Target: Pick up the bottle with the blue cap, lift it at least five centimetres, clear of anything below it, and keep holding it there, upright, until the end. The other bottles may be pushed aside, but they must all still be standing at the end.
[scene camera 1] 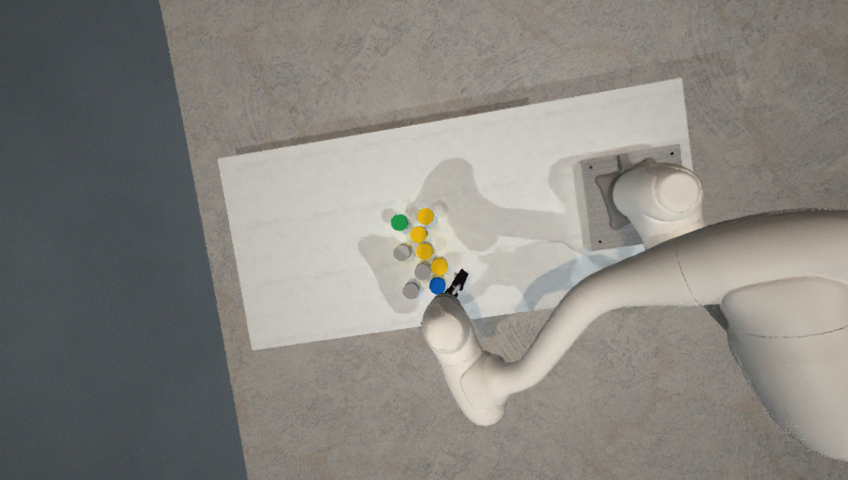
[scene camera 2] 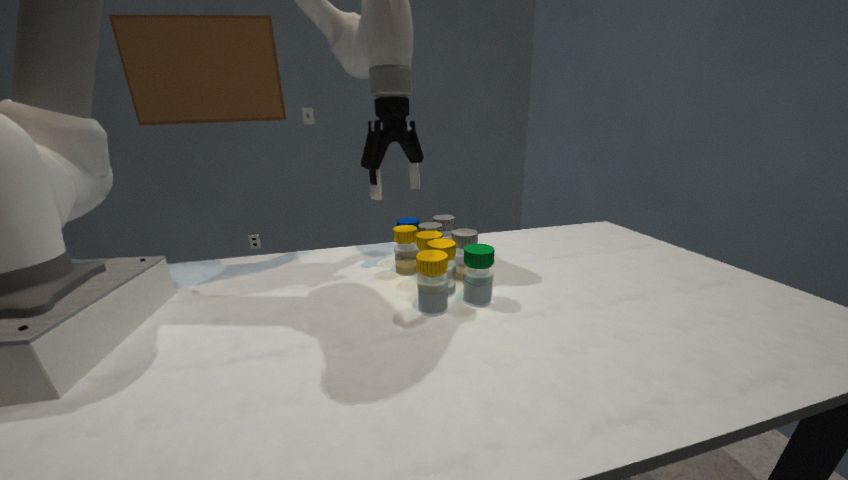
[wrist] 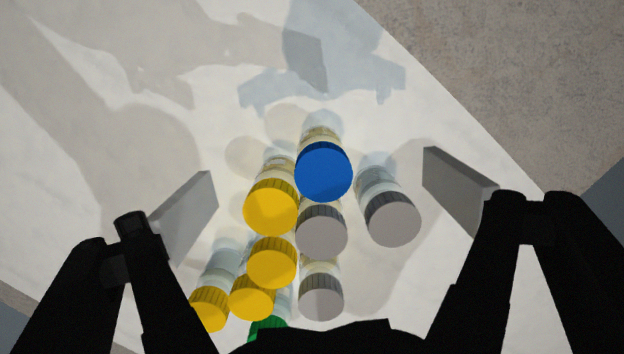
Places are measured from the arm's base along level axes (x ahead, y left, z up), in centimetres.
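Pixels of known places: gripper, between the fingertips: [scene camera 2: 397,193] [wrist: 317,177]; arm's base, origin of its link: [scene camera 2: 7,296].
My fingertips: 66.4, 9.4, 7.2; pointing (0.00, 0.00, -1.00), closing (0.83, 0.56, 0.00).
Note:
Ahead of a thing's pixels: the offset from my fingertips to its top centre, as dx, dy, dz. Level surfaces: height alone.
The blue-capped bottle @(+1.8, -1.8, -6.5) [scene camera 1: 437,286] [scene camera 2: 408,223] [wrist: 323,172] stands upright at one end of the bottle group. A yellow-capped bottle @(-1.0, -7.6, -6.5) [scene camera 1: 439,265] [scene camera 2: 405,234] [wrist: 270,207] and a grey-capped bottle @(+4.9, -7.9, -6.5) [scene camera 1: 422,271] [wrist: 321,232] stand close beside it. Another grey-capped bottle @(+10.7, -3.1, -6.5) [scene camera 1: 410,290] [scene camera 2: 443,221] [wrist: 393,220] stands a little apart from it. My gripper [scene camera 2: 395,184] [wrist: 317,177] is open and empty, pointing down above the level of the caps. In the wrist view the blue cap shows between the two fingers. The blue-capped bottle's body is mostly hidden in scene camera 2.
Several more yellow-capped bottles, another grey-capped bottle @(+9.3, -16.2, -6.5) [scene camera 1: 402,252] [scene camera 2: 464,237] [wrist: 321,300] and a green-capped bottle @(+6.6, -25.9, -6.5) [scene camera 1: 399,222] [scene camera 2: 478,255] [wrist: 268,327] stand upright in the group. The white table's @(dz -17.0) [scene camera 1: 297,285] long edge lies near the blue-capped bottle. The arm's base plate [scene camera 1: 589,205] is at the other end.

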